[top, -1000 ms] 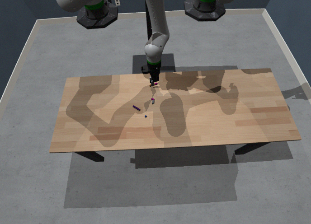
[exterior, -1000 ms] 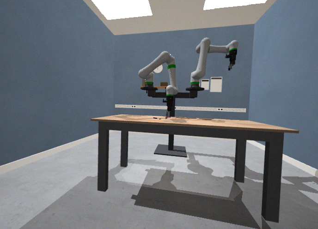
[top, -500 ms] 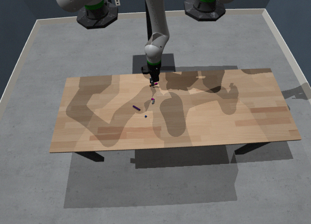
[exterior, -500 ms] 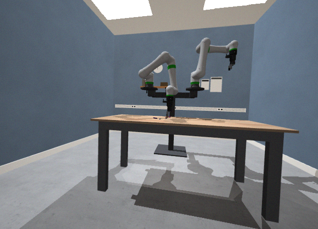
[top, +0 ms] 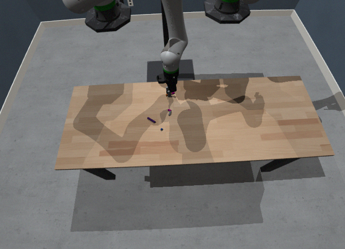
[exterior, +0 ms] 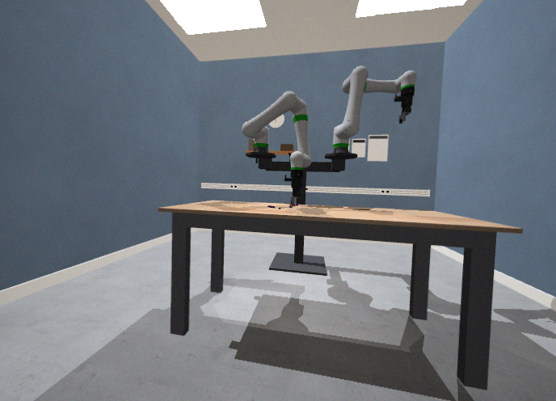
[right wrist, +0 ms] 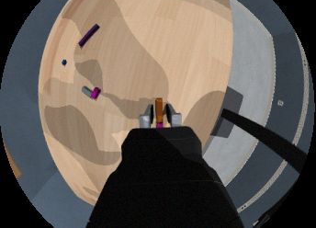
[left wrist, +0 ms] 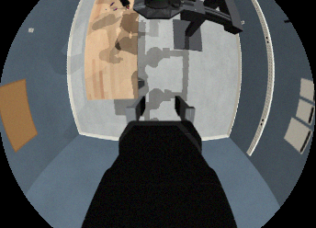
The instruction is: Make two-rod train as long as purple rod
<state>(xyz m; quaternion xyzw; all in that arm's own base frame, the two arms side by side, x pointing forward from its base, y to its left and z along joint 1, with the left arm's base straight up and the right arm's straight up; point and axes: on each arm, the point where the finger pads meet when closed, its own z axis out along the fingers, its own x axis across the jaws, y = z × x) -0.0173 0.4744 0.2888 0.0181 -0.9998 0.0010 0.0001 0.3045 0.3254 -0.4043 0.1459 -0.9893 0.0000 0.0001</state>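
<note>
My right hand is 20 mm above the orange rod. From my right hand the other things lie so: small blue rod 260 mm ahead, 60 mm to the right, 20 mm below; grey rod 150 mm ahead, 20 mm below; purple rod 190 mm ahead, 130 mm to the right, 20 mm below.
</note>
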